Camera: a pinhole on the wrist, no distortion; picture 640 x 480 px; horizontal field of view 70.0 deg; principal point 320.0 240.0 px. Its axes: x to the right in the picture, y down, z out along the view. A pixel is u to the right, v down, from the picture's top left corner.
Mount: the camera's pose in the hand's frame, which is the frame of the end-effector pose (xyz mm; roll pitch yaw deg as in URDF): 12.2 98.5 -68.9 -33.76 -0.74 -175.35
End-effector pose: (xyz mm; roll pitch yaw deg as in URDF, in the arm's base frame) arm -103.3 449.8 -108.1 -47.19 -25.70 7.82
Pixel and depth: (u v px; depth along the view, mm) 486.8 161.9 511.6
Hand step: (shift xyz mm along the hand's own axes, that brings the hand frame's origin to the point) -150.6 -127.1 407.4
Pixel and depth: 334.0 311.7 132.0
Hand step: 16.8 8.0 29.4
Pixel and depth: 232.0 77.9 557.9
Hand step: 138.4 -37.2 503.5
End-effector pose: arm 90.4 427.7 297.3 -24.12 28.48 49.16
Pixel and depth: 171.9 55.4 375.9
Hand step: 145.4 26.4 326.4
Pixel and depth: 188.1 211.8 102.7
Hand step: 47.1 49.4 19.6
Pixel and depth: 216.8 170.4 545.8
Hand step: 160.5 -124.4 429.4
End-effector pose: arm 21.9 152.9 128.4 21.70 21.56 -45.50
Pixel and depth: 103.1 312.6 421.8
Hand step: 239.3 -174.1 241.9
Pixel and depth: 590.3 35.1 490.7
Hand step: -262.9 -14.0 465.0
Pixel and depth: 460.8 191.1 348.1
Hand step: -77.5 -71.8 242.6
